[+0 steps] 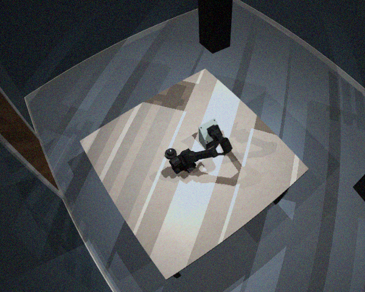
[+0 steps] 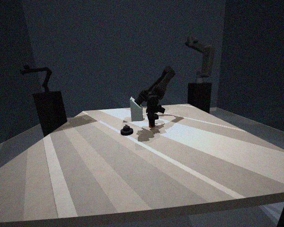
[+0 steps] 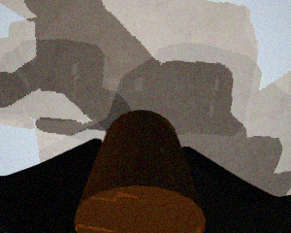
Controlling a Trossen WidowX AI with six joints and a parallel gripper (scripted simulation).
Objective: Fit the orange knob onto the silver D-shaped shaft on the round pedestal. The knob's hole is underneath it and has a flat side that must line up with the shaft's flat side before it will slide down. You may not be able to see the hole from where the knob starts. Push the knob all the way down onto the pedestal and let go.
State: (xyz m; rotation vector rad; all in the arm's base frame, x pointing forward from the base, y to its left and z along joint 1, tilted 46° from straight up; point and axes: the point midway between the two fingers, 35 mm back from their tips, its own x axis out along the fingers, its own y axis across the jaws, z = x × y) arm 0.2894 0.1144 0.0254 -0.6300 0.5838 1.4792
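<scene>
Now: gripper tip 17 cm to the left of the round pedestal and 2 cm short of it. From my gripper tip the other things lie so: orange knob (4 cm above).
</scene>
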